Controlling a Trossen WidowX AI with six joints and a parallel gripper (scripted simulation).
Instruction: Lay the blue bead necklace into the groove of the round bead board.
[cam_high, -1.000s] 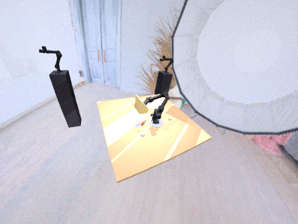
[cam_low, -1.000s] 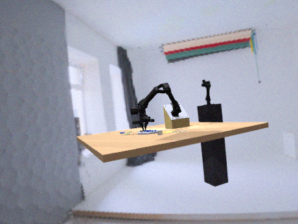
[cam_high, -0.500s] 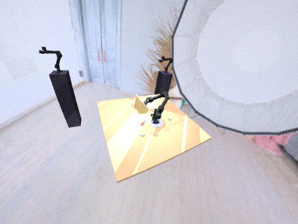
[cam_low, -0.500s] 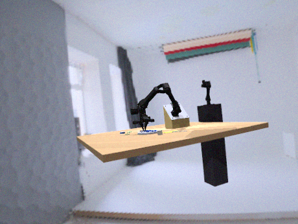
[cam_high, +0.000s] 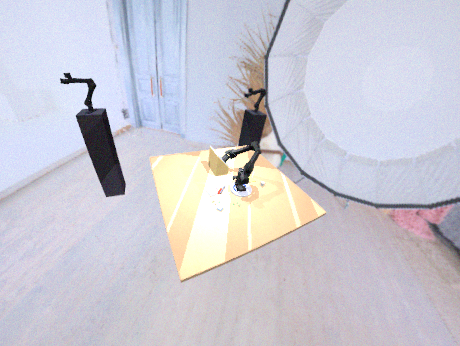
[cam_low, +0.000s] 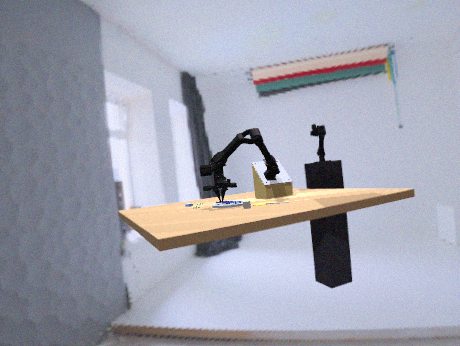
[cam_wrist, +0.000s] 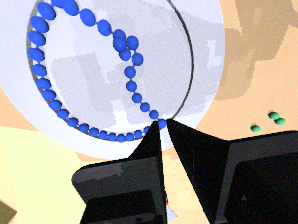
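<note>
The round bead board is 30 mm behind my gripper tip, 50 mm to the left of it and 10 mm below it. The rest, counted from my gripper tip: yellow flat piece: 160 mm behind, 210 mm to the left, 20 mm below; then pale blue cube: 140 mm ahead, 220 mm to the right, 10 mm below; then red-and-grey object: 60 mm behind, 130 mm to the right, 20 mm below.
</note>
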